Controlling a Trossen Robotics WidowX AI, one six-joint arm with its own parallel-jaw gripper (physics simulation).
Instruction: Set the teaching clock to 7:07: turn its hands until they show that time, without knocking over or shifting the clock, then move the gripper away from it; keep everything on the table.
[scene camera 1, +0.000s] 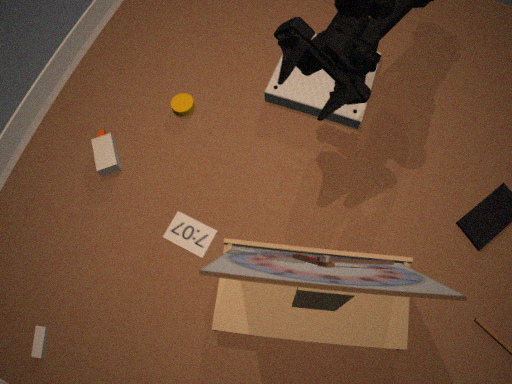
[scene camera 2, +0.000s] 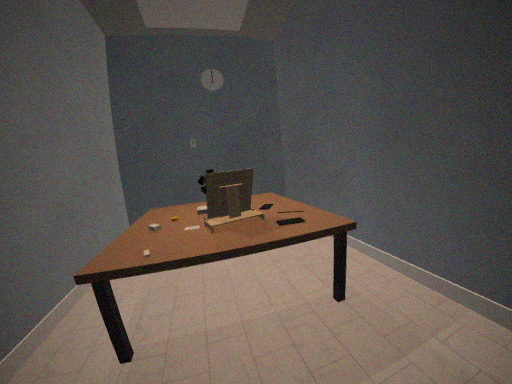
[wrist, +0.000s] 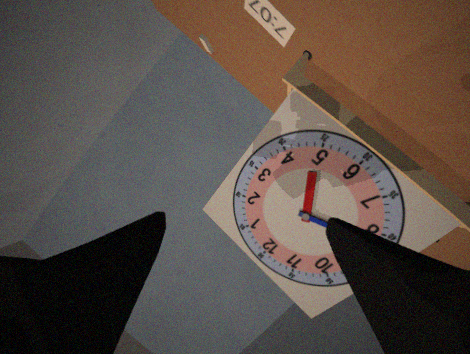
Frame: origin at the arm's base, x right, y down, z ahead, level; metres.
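Seen in the pictures: gripper, fingertip midpoint: (scene camera 1: 300, 102) (wrist: 247, 222).
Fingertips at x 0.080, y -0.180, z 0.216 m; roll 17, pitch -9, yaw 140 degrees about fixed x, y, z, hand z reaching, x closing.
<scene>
Pixels of each thing's top centre, then the offset from my fingertips to it.
- short red hand, middle of its top: (scene camera 1: 314, 254) (wrist: 293, 213) dy +0.011, dx -0.071, dz +0.233 m
- blue hand, middle of its top: (scene camera 1: 360, 256) (wrist: 325, 241) dy +0.014, dx -0.135, dz +0.221 m
- yellow disc, middle of its top: (scene camera 1: 182, 102) (scene camera 2: 174, 217) dy +0.188, dx +0.266, dz -0.074 m
- white box, middle of its top: (scene camera 1: 102, 147) (scene camera 2: 153, 225) dy +0.179, dx +0.395, dz +0.073 m
- small white block, middle of its top: (scene camera 1: 38, 341) (wrist: 205, 45) (scene camera 2: 146, 252) dy +0.195, dx +0.386, dz +0.484 m
- black slab, middle of its top: (scene camera 1: 492, 215) dy +0.199, dx -0.421, dz +0.027 m
- thin stick, middle of its top: (scene camera 1: 509, 349) (scene camera 2: 290, 211) dy +0.200, dx -0.478, dz +0.285 m
The teaching clock (scene camera 1: 280, 266) (scene camera 2: 215, 195) (wrist: 285, 210) stands upright on its wooden stand; its back faces scene camera 2. In the wrist view the short red hand (wrist: 310, 192) points between 4 and 5, close to 5. The blue hand (wrist: 317, 220) points between 8 and 9; its outer part is hidden behind a finger. The card reading 7:07 (scene camera 1: 190, 234) (scene camera 2: 192, 228) (wrist: 270, 22) lies beside the clock. My gripper (scene camera 1: 301, 100) (scene camera 2: 202, 184) (wrist: 247, 222) is open and empty, in front of the dial and apart from it.
A white block with dark sides (scene camera 1: 300, 97) lies below the gripper. A yellow disc (scene camera 1: 182, 103) (scene camera 2: 174, 218), a white box (scene camera 1: 105, 152) (scene camera 2: 154, 227) and a small white block (scene camera 1: 39, 342) (scene camera 2: 146, 253) lie to one side; a black slab (scene camera 1: 487, 217) and a thin stick (scene camera 1: 492, 335) (scene camera 2: 290, 212) lie opposite.
</scene>
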